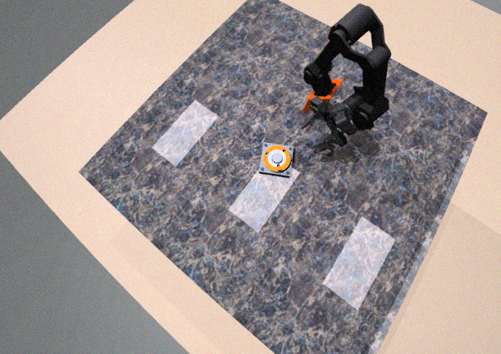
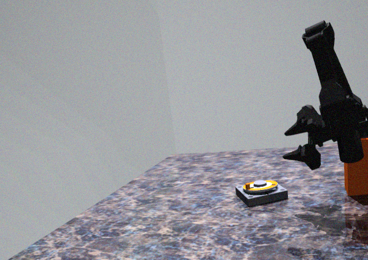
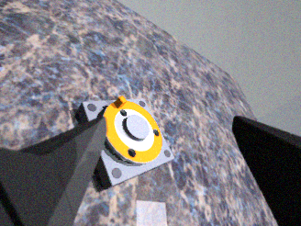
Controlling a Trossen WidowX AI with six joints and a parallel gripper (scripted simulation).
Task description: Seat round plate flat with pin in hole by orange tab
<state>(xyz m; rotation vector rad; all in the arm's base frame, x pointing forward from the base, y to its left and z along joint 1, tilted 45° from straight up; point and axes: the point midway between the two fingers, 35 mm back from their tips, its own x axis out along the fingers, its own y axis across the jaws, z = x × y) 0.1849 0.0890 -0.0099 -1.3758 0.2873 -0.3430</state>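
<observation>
The square grey base lies 9 cm ahead of my gripper tip, 5 cm to the right of it and 14 cm below it.
</observation>
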